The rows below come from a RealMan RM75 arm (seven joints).
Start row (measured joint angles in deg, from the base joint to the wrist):
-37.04 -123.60 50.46 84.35 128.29 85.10 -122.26
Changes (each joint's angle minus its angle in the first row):
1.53 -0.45 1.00 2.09 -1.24 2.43 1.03
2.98 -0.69 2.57 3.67 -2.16 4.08 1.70
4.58 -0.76 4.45 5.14 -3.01 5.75 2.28
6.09 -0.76 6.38 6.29 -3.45 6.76 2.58
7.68 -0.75 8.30 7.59 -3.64 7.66 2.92
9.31 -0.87 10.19 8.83 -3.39 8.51 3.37
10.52 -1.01 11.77 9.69 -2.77 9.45 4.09
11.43 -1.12 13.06 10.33 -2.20 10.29 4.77
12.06 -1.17 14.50 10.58 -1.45 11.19 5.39
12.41 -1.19 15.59 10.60 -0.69 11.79 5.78
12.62 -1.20 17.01 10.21 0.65 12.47 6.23
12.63 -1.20 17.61 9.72 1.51 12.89 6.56
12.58 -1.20 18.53 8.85 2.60 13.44 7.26
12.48 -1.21 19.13 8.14 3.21 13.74 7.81
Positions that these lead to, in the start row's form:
-35.51 -124.05 51.46 86.44 127.05 87.53 -121.23
-34.06 -124.29 53.03 88.02 126.13 89.18 -120.56
-32.46 -124.36 54.91 89.49 125.28 90.85 -119.98
-30.95 -124.36 56.84 90.64 124.84 91.86 -119.68
-29.36 -124.35 58.76 91.94 124.65 92.76 -119.34
-27.73 -124.47 60.65 93.18 124.90 93.61 -118.89
-26.52 -124.61 62.23 94.04 125.52 94.55 -118.17
-25.61 -124.72 63.52 94.68 126.09 95.39 -117.49
-24.98 -124.77 64.96 94.93 126.84 96.29 -116.87
-24.63 -124.79 66.05 94.95 127.60 96.89 -116.48
-24.42 -124.80 67.47 94.56 128.94 97.57 -116.03
-24.41 -124.80 68.07 94.07 129.80 97.99 -115.70
-24.46 -124.80 68.99 93.20 130.89 98.54 -115.00
-24.56 -124.81 69.59 92.49 131.50 98.84 -114.45

